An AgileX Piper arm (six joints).
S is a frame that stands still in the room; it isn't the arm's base.
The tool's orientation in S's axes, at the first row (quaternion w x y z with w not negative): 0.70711 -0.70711 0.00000 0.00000
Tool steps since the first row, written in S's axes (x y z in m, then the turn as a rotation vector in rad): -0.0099 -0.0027 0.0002 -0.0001 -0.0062 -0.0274; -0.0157 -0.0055 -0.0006 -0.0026 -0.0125 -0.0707; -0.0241 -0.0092 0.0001 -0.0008 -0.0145 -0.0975; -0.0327 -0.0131 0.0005 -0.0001 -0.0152 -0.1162; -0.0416 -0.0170 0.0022 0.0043 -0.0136 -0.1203; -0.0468 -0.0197 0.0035 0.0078 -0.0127 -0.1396; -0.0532 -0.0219 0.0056 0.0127 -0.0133 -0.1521; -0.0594 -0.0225 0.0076 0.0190 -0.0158 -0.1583; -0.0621 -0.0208 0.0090 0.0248 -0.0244 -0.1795; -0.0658 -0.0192 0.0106 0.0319 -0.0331 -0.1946
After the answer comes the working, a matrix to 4 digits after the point.
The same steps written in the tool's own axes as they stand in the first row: -0.0099 -0.0002 -0.0027 -0.0001 0.0274 -0.0062; -0.0157 0.0006 -0.0055 -0.0026 0.0707 -0.0125; -0.0241 -0.0001 -0.0092 -0.0008 0.0975 -0.0145; -0.0327 -0.0005 -0.0131 -0.0001 0.1162 -0.0152; -0.0416 -0.0022 -0.0170 0.0043 0.1203 -0.0136; -0.0468 -0.0035 -0.0197 0.0078 0.1396 -0.0127; -0.0532 -0.0056 -0.0219 0.0127 0.1521 -0.0133; -0.0594 -0.0076 -0.0225 0.0190 0.1583 -0.0158; -0.0621 -0.0090 -0.0208 0.0248 0.1795 -0.0244; -0.0658 -0.0106 -0.0192 0.0319 0.1946 -0.0331
The tool's axes in the first row as the columns of a matrix, in S's axes (rounded; the answer above uses it unrounded):
1.0000 0.0000 0.0000
0.0000 0.0000 1.0000
0.0000 -1.0000 0.0000

